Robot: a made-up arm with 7 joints. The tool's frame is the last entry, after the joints. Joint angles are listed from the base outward. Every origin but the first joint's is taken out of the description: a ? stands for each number. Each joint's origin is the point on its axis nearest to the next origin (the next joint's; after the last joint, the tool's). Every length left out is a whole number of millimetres.
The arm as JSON. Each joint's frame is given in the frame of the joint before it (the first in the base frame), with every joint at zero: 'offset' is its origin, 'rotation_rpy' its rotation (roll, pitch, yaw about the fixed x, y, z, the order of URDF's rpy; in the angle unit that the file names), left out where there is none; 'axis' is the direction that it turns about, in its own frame. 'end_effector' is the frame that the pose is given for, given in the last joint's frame.
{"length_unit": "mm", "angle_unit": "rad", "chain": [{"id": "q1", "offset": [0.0, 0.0, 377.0], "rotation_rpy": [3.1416, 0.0, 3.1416], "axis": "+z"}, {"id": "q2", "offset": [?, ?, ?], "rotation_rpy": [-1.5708, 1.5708, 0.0], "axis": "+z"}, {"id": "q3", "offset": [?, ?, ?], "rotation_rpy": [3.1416, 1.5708, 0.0], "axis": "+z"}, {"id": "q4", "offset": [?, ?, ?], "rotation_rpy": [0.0, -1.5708, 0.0], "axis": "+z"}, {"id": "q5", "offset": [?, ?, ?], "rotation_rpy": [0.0, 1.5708, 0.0], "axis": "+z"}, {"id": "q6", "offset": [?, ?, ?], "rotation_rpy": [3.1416, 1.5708, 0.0], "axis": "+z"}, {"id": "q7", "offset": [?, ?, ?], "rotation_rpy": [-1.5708, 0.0, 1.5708], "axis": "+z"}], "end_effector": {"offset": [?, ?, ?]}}
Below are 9 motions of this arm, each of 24 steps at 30 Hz.
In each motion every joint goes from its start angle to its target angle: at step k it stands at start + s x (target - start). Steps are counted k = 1, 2, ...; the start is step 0. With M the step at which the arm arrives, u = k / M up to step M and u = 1 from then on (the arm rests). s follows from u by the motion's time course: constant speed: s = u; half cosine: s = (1 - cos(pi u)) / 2; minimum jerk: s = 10 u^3 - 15 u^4 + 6 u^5.
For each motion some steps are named. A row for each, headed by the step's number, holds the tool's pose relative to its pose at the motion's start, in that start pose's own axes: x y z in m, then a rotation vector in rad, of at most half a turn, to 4 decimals.
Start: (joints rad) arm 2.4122 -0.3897 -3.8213 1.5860 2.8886 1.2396 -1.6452
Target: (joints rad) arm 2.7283 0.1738 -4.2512 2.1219 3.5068 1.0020 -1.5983
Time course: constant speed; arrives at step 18
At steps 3, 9, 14, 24:
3: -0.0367 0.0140 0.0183 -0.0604 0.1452 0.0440
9: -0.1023 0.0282 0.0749 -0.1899 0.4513 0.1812
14: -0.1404 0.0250 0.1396 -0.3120 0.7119 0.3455
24: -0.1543 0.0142 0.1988 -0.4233 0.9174 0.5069

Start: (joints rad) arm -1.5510 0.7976 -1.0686 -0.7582 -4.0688 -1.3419 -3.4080
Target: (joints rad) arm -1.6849 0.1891 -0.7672 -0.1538 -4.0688 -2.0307 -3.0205
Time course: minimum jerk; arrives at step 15
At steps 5, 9, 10, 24:
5: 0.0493 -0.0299 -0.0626 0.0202 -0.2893 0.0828
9: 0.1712 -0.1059 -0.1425 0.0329 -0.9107 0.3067
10: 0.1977 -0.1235 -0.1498 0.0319 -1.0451 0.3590
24: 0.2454 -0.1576 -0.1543 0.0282 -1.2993 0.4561

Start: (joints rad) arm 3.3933 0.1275 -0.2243 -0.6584 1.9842 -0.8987 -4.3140
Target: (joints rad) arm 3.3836 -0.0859 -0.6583 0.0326 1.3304 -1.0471 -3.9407
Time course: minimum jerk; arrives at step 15
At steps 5, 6, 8, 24:
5: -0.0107 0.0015 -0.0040 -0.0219 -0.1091 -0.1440
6: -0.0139 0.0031 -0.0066 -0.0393 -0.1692 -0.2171
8: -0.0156 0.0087 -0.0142 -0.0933 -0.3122 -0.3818
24: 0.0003 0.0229 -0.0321 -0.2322 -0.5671 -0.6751

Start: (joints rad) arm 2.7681 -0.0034 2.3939 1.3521 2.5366 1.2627 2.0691
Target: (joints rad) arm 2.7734 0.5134 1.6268 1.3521 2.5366 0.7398 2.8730
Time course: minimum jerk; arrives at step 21
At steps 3, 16, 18, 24:
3: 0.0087 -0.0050 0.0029 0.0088 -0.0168 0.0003
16: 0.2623 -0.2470 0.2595 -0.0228 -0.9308 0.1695
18: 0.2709 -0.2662 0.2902 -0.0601 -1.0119 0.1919
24: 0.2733 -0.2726 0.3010 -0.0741 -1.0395 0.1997

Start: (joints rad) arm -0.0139 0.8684 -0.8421 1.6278 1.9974 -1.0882 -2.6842
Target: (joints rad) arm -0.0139 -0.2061 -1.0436 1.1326 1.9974 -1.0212 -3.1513
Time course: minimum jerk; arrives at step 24
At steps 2, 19, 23, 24:
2: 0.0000 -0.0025 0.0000 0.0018 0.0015 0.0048
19: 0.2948 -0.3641 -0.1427 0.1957 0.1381 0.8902
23: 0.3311 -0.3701 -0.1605 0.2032 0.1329 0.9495
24: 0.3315 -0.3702 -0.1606 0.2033 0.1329 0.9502

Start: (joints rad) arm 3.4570 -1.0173 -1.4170 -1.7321 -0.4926 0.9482 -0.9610
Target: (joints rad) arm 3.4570 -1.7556 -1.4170 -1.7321 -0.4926 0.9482 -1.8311
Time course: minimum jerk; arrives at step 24
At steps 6, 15, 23, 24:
6: 0.0210 -0.0155 -0.0079 -0.0444 -0.0401 -0.1377
15: 0.1324 -0.1328 -0.0223 -0.2323 -0.3653 -0.9547
23: 0.1698 -0.1934 -0.0101 -0.2662 -0.5553 -1.3035
24: 0.1698 -0.1936 -0.0101 -0.2662 -0.5558 -1.3044

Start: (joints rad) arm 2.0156 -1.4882 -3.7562 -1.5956 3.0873 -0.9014 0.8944
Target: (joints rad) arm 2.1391 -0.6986 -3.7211 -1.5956 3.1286 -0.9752 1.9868
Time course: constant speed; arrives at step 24
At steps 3, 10, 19, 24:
3: 0.0461 -0.0239 0.0041 -0.0445 -0.0761 0.1201
10: 0.1506 -0.0801 0.0331 -0.1869 -0.2305 0.4022
19: 0.2718 -0.1480 0.1083 -0.4426 -0.3691 0.7580
24: 0.3292 -0.1810 0.1668 -0.6160 -0.4102 0.9460

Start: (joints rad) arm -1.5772 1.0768 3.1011 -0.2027 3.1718 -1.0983 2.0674
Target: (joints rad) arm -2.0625 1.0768 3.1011 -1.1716 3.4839 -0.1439 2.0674
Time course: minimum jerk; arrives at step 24
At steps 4, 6, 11, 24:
4: -0.0163 -0.0049 0.0098 -0.0533 0.0449 -0.0127
6: -0.0474 -0.0124 0.0306 -0.1534 0.1335 -0.0363
11: -0.1804 -0.0115 0.1586 -0.5816 0.5933 -0.1239
24: -0.2776 0.1250 0.4487 -1.1442 1.5902 -0.0927

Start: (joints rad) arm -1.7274 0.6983 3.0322 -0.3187 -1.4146 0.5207 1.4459
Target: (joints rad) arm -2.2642 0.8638 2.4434 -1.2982 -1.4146 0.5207 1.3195
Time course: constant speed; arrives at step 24
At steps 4, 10, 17, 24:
4: -0.0895 0.0601 0.0416 0.1125 0.2385 -0.0464
10: -0.1979 0.1509 0.1568 0.3112 0.5881 -0.0832
17: -0.2670 0.2271 0.3524 0.5846 0.9750 -0.0729
24: -0.2680 0.2403 0.5739 0.8993 1.3270 -0.0012

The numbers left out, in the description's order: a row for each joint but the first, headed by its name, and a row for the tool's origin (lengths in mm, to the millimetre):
q2: 0.0 -10.0 0.0
q3: 328.0 0.0 0.0
q4: 10.0 0.0 0.0
q5: -307.0 0.0 0.0
q6: 1.0 0.0 0.0
q7: 109.0 0.0 0.0
tool: 0.0 0.0 0.0

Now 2 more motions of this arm.
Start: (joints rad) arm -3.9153 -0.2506 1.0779 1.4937 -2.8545 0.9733 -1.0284
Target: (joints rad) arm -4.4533 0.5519 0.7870 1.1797 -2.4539 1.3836 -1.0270
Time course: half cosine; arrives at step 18
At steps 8, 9, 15, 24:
8: -0.2212 0.1487 -0.0054 0.4769 0.3192 -0.1380
9: -0.2617 0.1868 0.0089 0.5823 0.3756 -0.1830
15: -0.4059 0.3858 0.1504 1.1135 0.5998 -0.4795
24: -0.4180 0.4153 0.1811 1.1948 0.6262 -0.5352

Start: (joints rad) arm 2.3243 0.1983 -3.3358 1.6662 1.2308 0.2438 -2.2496
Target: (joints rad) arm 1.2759 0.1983 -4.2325 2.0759 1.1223 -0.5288 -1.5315
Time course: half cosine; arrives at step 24
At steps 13, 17, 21, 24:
13: 0.3000 -0.0868 0.3040 -0.9797 -1.1413 0.4108
17: 0.2993 -0.0390 0.4898 -1.5181 -1.5126 0.4877
21: 0.2564 0.0197 0.5911 -1.9021 -1.7187 0.4799
24: 0.2420 0.0364 0.6112 -1.9974 -1.7638 0.4693

